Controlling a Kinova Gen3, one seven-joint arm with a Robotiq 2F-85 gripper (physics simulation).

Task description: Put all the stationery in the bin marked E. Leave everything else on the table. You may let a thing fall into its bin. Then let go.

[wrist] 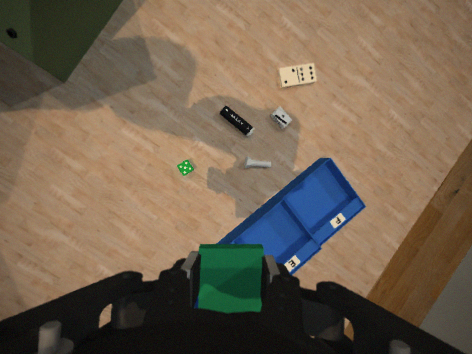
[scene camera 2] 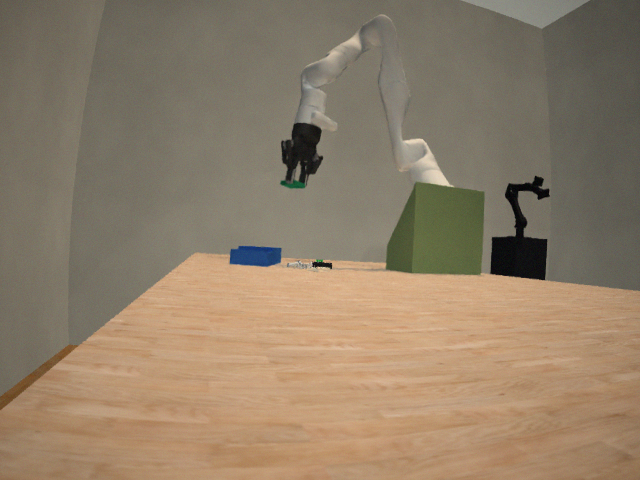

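Where they show: gripper, between the fingertips: (wrist: 231,268) (scene camera 2: 295,185); arm's base, origin of its link: (scene camera 2: 448,215).
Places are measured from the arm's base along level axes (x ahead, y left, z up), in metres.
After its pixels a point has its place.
My gripper (scene camera 2: 295,179) @(z 0.051, x 0.387, y -0.090 m) (wrist: 231,268) @(z 0.051, x 0.387, y -0.090 m) is shut on a flat green block (scene camera 2: 292,184) @(z 0.052, x 0.396, y -0.078 m) (wrist: 230,296) @(z 0.060, x 0.393, y -0.101 m), held high above the table. In the wrist view the block overlaps the near part of the blue two-part bin (scene camera 2: 252,257) @(z -0.130, x 0.493, y 0.057 m) (wrist: 351,209) @(z -0.119, x 0.529, y 0.030 m). The compartment marked E (wrist: 306,251) @(z -0.112, x 0.508, y -0.052 m) is the nearer one, partly hidden by the block and gripper; the one marked F lies beyond it. Inside the visible parts I see bare blue floor. A small grey piece with a dark slot (wrist: 281,117) @(z -0.136, x 0.379, y 0.071 m), like a sharpener, lies on the table beyond the bin.
A black battery (wrist: 237,120) @(z -0.133, x 0.335, y 0.029 m), a grey bolt (wrist: 258,163) @(z -0.138, x 0.393, y 0.003 m), a green die (wrist: 185,167) @(z -0.131, x 0.320, y -0.061 m) and a cream domino (wrist: 297,75) @(z -0.140, x 0.362, y 0.131 m) lie on the table. A large green box (scene camera 2: 448,229) @(z -0.040, x 0.035, y 0.066 m) (wrist: 75,30) @(z -0.107, x 0.138, y -0.014 m) stands near the arm's base. A black arm (scene camera 2: 515,209) stands behind at the right.
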